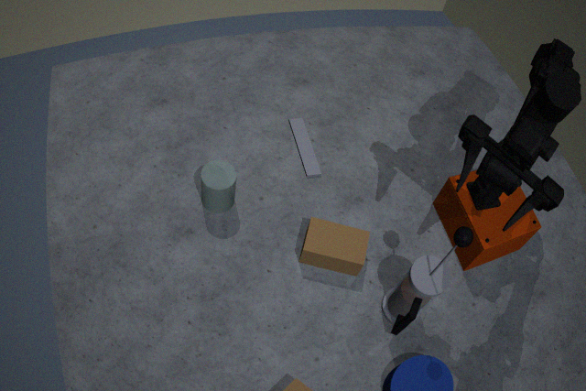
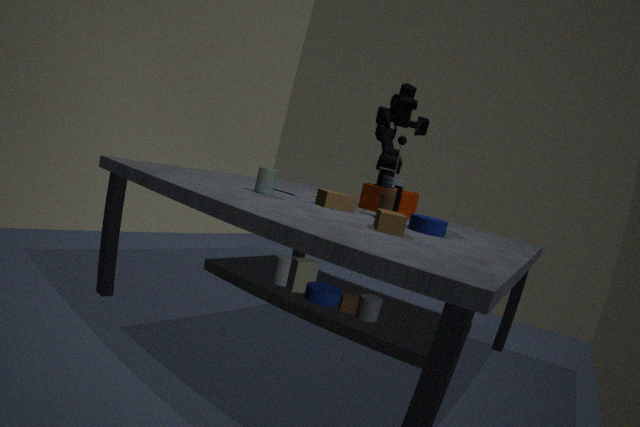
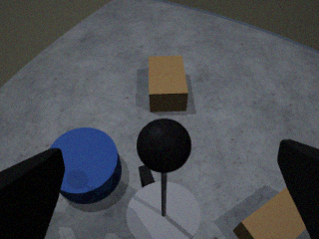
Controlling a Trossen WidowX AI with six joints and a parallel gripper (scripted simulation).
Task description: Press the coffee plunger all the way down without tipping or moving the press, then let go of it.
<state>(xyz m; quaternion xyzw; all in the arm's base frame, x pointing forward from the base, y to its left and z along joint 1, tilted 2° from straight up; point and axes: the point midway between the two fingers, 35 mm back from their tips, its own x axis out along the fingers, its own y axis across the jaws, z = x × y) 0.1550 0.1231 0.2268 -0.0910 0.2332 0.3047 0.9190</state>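
The coffee press lies 170 mm below my gripper tip, 30 mm to the left of it and 30 mm ahead of it. Also, from my gripper tip: pale green cylinder 320 mm ahead, 260 mm below, 250 mm to the right; then flat grey strip 360 mm to the right, 300 mm below, 130 mm ahead.
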